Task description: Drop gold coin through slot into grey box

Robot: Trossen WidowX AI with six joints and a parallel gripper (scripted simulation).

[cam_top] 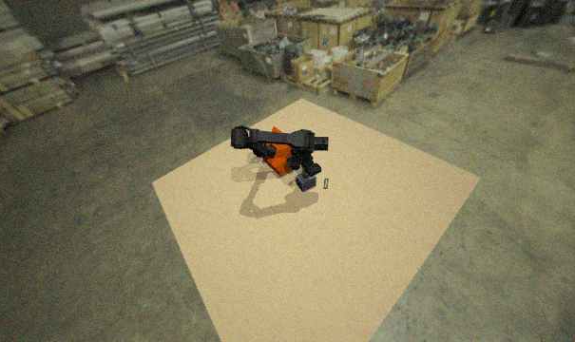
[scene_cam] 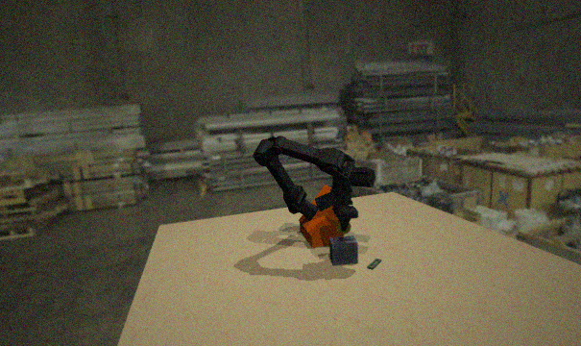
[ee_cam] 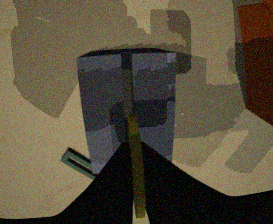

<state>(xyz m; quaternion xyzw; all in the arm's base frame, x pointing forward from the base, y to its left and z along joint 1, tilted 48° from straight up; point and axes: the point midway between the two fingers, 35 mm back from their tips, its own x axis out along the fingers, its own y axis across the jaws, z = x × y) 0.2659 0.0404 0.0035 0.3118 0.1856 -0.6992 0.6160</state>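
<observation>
The thin gold coin lies 1 cm above my gripper tip.
</observation>
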